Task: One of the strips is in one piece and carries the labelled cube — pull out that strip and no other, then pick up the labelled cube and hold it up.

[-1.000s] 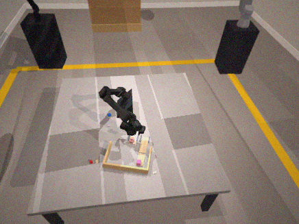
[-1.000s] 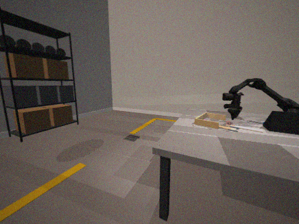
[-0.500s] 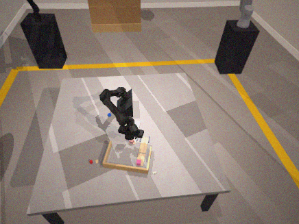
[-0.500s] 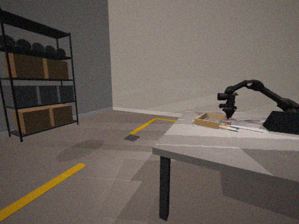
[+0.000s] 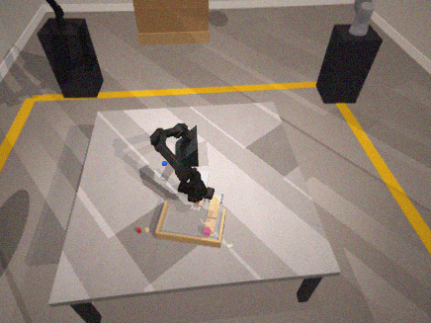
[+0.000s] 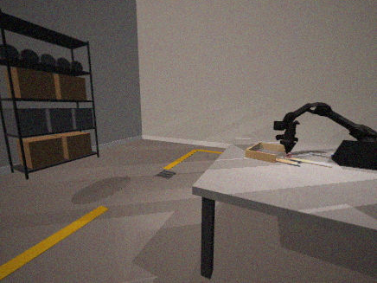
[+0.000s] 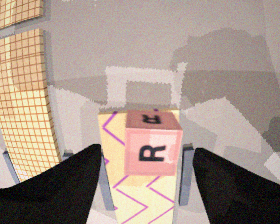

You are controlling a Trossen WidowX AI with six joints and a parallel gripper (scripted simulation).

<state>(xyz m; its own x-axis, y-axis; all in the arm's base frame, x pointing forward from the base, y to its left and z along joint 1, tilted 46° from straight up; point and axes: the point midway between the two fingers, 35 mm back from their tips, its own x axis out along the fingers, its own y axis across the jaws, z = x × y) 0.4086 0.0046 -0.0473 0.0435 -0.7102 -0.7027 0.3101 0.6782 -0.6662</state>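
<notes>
Right now my gripper tip is 20 mm above the pink cube. Round my gripper tip: red piece: 160 mm ahead, 290 mm to the right, 30 mm below; blue piece: 290 mm behind, 200 mm to the right, 30 mm below.
</notes>
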